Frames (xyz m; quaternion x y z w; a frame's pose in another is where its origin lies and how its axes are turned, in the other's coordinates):
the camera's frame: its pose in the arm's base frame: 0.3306 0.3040 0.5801 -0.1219 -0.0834 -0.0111 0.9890
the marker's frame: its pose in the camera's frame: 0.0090 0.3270 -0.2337 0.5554 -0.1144 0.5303 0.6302
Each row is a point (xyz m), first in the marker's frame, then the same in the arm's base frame.
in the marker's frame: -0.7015 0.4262 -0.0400
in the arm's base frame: -0.2172 0.0862 0.0032
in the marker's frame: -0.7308 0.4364 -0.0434
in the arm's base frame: -0.2365 0.0677 -0.0129
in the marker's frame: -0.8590 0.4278 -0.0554
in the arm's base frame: -0.2727 -0.0135 -0.1064
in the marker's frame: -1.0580 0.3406 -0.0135
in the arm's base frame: -0.2425 -0.1803 -0.2486
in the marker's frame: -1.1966 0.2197 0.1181
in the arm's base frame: -0.1328 -0.3674 -0.3128
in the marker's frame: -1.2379 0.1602 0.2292
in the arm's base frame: -0.0544 -0.4734 -0.2988
